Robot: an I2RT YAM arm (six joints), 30 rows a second.
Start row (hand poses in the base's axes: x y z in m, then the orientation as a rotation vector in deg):
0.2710 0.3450 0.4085 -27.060 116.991 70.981
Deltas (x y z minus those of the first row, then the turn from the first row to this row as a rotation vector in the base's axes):
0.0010 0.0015 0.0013 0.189 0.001 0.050
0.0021 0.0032 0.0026 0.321 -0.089 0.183
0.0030 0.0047 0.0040 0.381 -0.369 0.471
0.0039 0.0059 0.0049 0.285 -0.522 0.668
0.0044 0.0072 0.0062 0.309 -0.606 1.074
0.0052 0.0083 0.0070 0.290 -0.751 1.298
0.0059 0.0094 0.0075 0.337 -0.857 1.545
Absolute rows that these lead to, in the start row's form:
0.2720 0.3465 0.4098 -27.024 116.858 71.194
0.2731 0.3482 0.4111 -27.153 116.688 71.357
0.2740 0.3497 0.4125 -27.582 116.410 71.453
0.2749 0.3509 0.4134 -27.920 116.349 71.404
0.2754 0.3522 0.4147 -28.389 116.258 71.626
0.2762 0.3533 0.4155 -28.715 116.147 71.670
0.2769 0.3544 0.4160 -29.014 116.021 71.810

